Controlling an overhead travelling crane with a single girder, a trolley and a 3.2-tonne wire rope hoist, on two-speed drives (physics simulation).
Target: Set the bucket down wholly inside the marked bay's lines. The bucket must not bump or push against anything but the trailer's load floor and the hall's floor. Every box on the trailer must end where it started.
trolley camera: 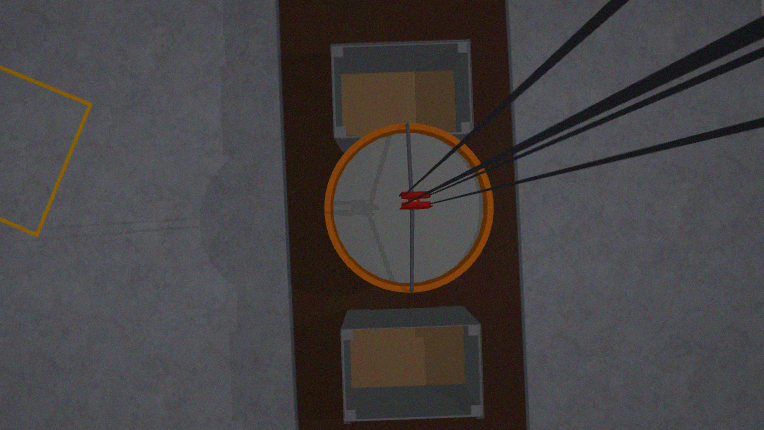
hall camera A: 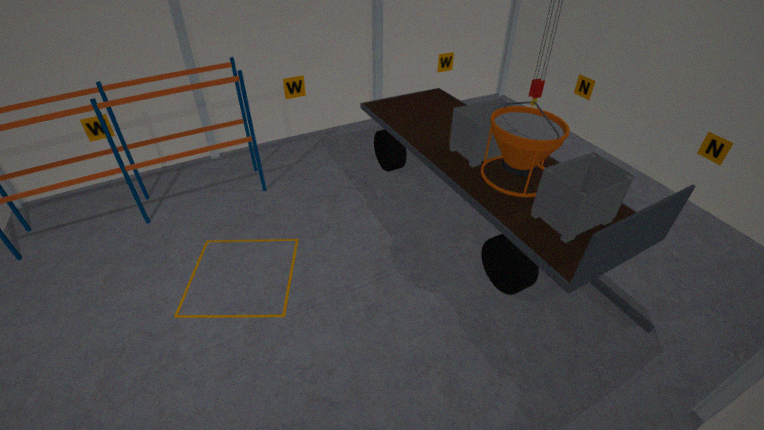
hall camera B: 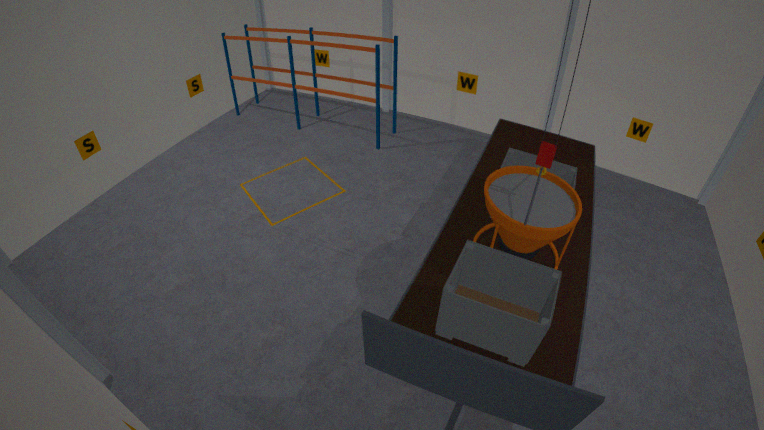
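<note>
The orange bucket [hall camera A: 521,153] [hall camera B: 529,233] [trolley camera: 329,208] is upright over the trailer's brown load floor [hall camera A: 406,114] [hall camera B: 427,277] [trolley camera: 315,240], between two grey boxes. My hook [hall camera A: 534,100] [hall camera B: 541,170] [trolley camera: 414,200] is shut on its raised bail. I cannot tell whether its foot ring touches the load floor. In the trolley view its rim overlaps the edge of the far box [hall camera A: 467,133] [hall camera B: 515,157] [trolley camera: 400,101]; any contact is hidden. A gap shows to the box near the headboard [hall camera A: 561,197] [hall camera B: 491,320] [trolley camera: 411,357]. The yellow-lined bay [hall camera A: 252,240] [hall camera B: 325,174] [trolley camera: 64,169] lies beside the trailer.
A blue and orange rack [hall camera A: 120,152] [hall camera B: 294,96] stands along the W wall beyond the bay. The grey headboard [hall camera A: 636,235] [hall camera B: 470,368] rises at the trailer's near end. A drawbar [hall camera A: 622,304] sticks out beyond it.
</note>
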